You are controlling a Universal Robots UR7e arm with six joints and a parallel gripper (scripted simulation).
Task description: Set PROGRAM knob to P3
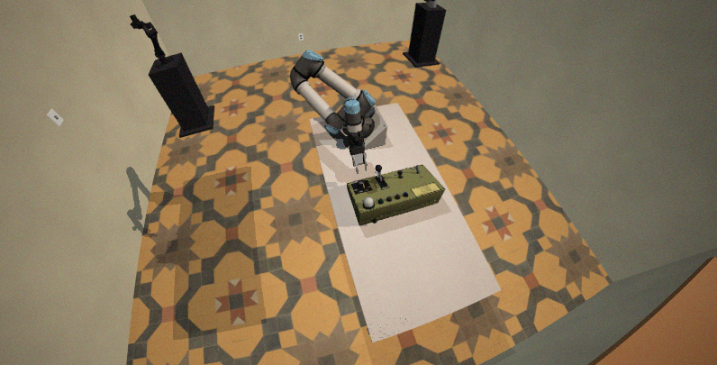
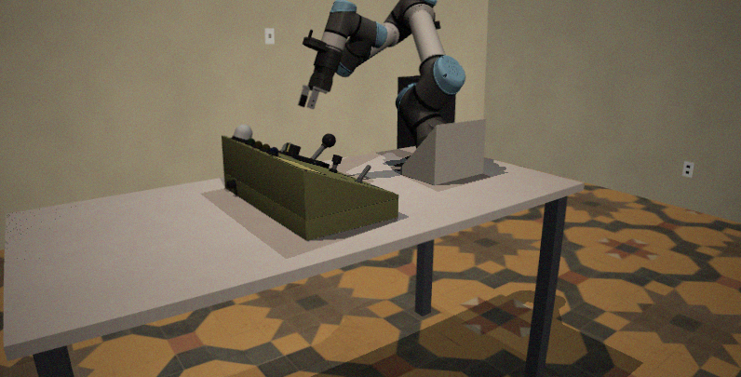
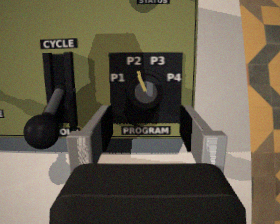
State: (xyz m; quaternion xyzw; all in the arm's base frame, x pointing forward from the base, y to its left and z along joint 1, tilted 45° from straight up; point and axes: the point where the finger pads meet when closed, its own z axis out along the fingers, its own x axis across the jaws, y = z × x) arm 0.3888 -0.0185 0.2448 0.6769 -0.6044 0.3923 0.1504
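Now: hand 13 cm above the ball-topped lever, 12 cm to the right of it and 3 cm short of it. The rest, counted from my hand: black mode knob (24 cm to the left, 13 cm below, 6 cm ahead); thin lever (36 cm to the left, 14 cm below, 6 cm ahead); olive console (18 cm to the left, 16 cm below, 9 cm ahead).
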